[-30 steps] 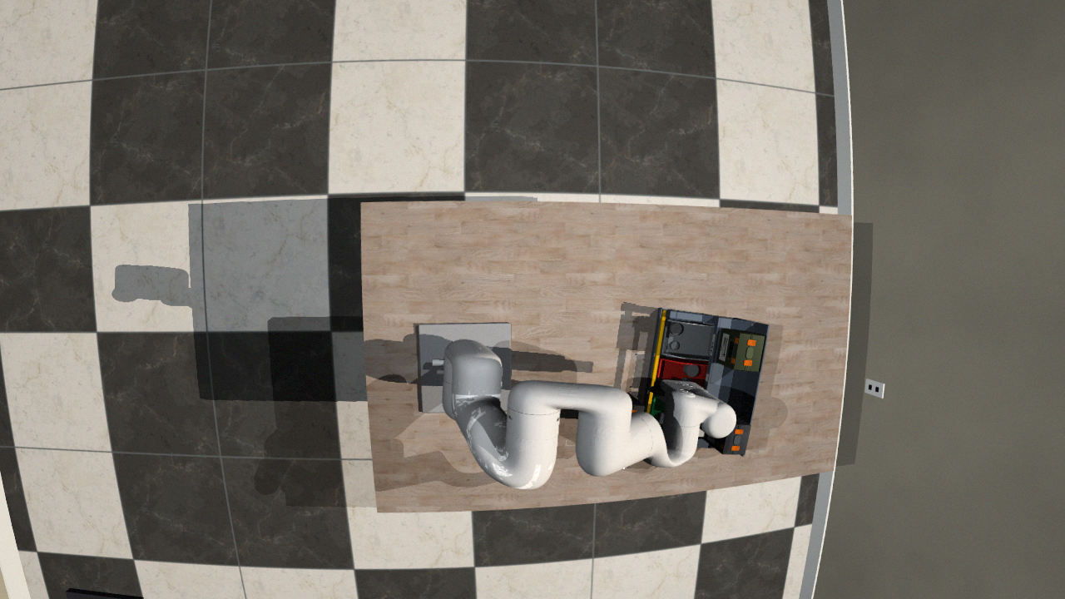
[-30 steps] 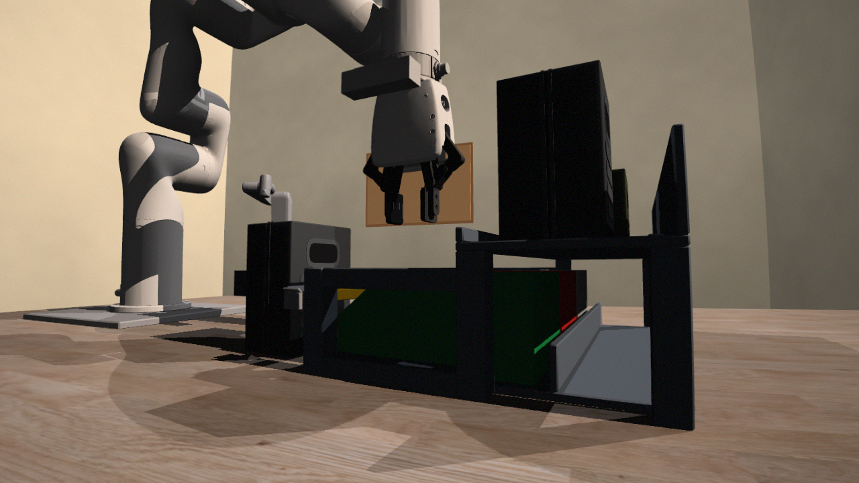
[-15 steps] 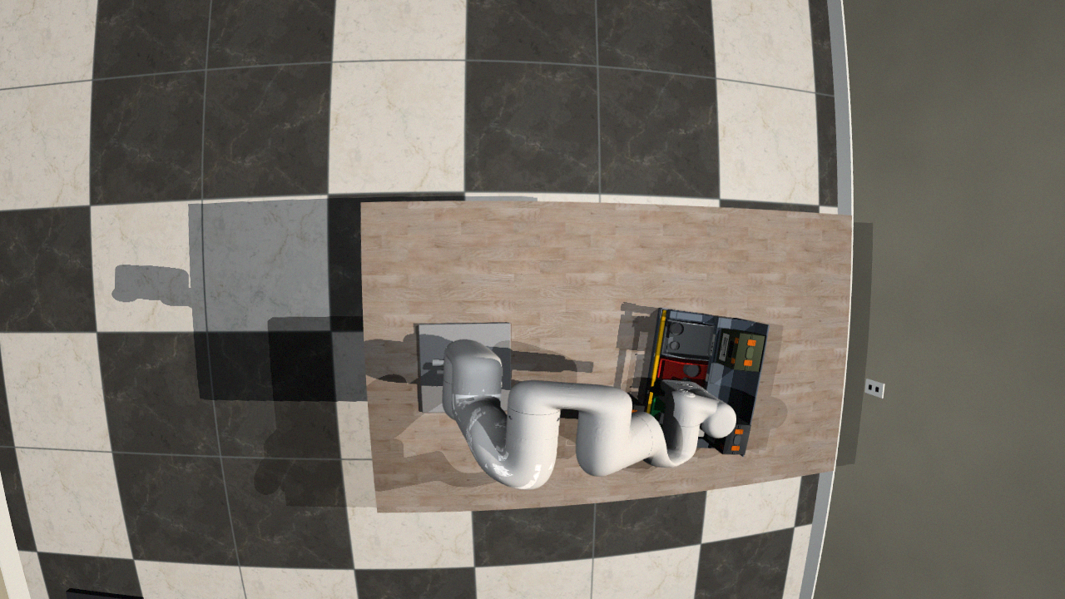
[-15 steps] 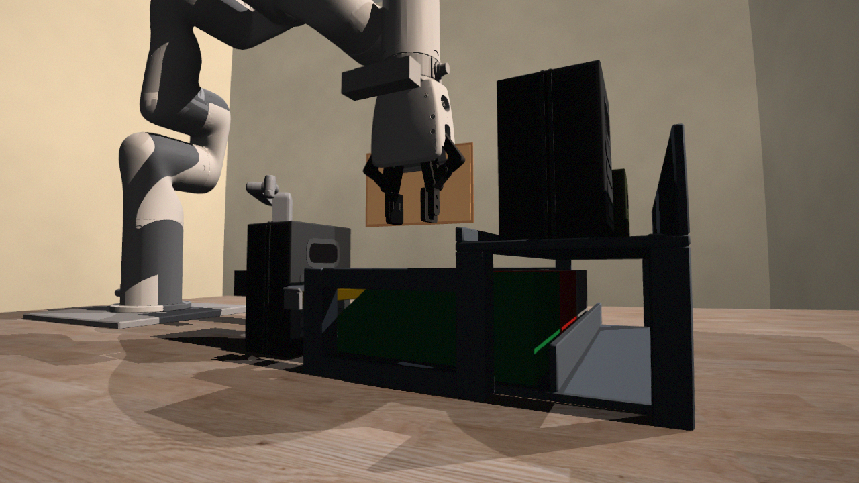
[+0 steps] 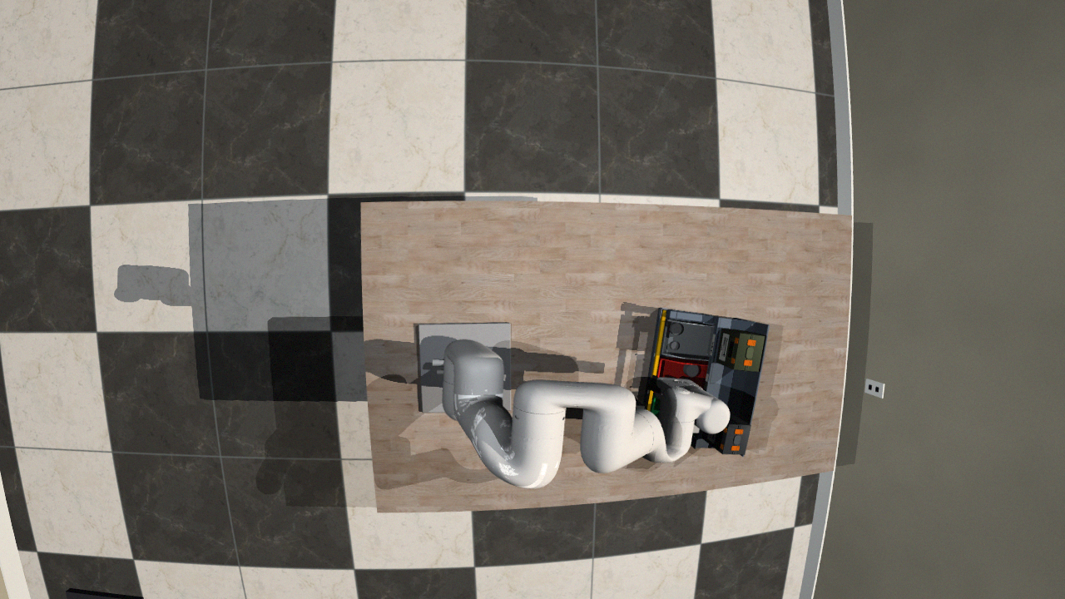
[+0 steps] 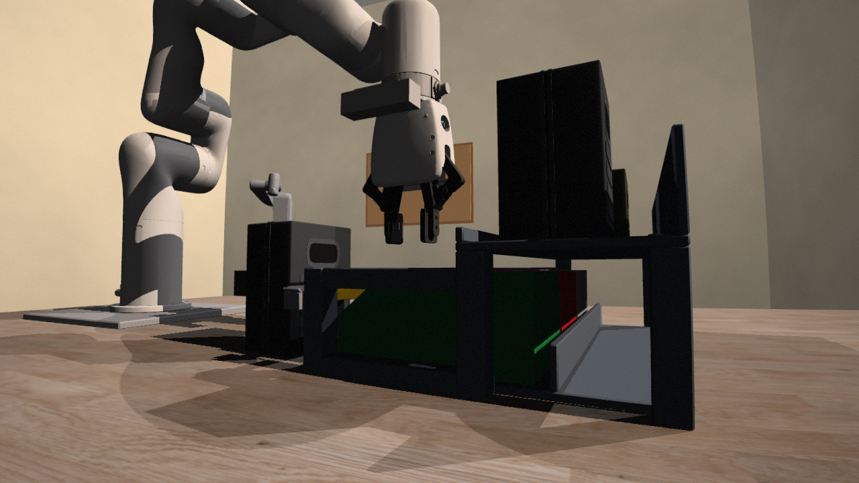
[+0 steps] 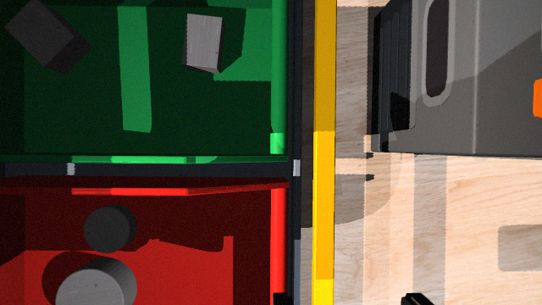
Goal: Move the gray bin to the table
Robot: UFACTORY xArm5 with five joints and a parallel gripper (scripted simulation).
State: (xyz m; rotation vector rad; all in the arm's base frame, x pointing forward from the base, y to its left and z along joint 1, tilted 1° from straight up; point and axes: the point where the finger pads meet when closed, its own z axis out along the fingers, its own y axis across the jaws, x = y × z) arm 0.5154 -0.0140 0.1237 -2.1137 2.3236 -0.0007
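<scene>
My gripper is now 7 cm above the yellow bar. From my hand the other things lie so: red bin: 10 cm ahead, 1 cm to the right, 9 cm below; then dark box: 8 cm behind, 10 cm to the right, 7 cm below; then dark shelf: 13 cm ahead, 1 cm to the right, 7 cm below.
</scene>
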